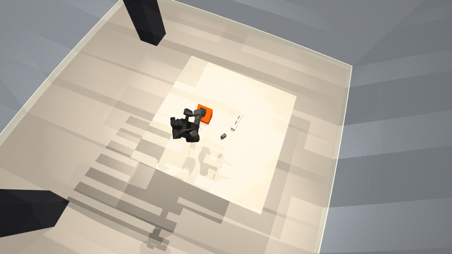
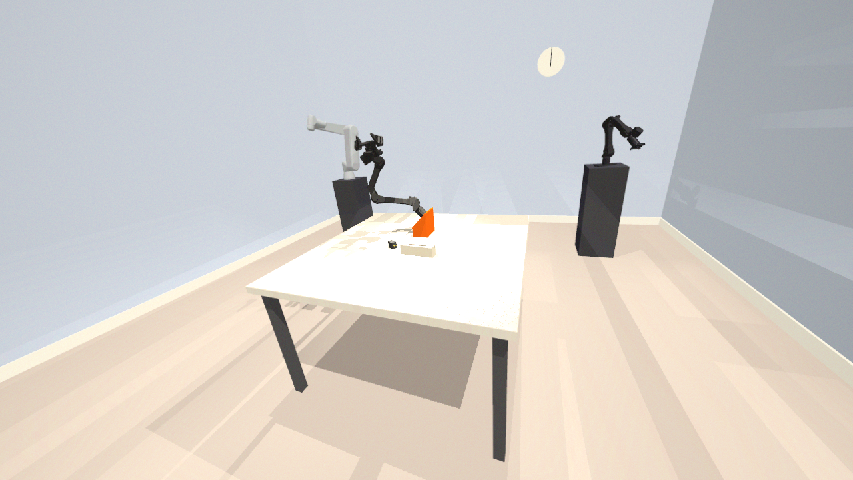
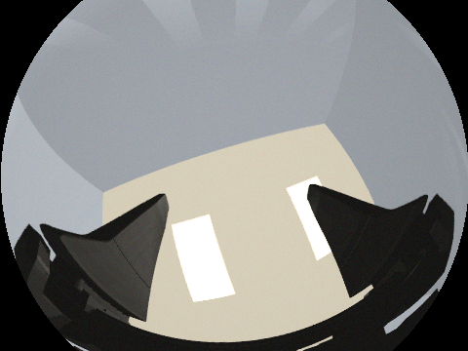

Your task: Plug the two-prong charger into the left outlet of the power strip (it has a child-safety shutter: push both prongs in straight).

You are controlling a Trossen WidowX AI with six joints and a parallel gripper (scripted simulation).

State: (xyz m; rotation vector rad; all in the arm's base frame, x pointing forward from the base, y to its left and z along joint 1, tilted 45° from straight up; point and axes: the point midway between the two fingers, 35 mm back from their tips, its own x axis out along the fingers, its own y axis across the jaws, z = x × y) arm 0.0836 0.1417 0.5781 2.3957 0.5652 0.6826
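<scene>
My gripper tip is 64 cm above the black two-prong charger, 20 cm to the right of it and 17 cm short of it.
</scene>
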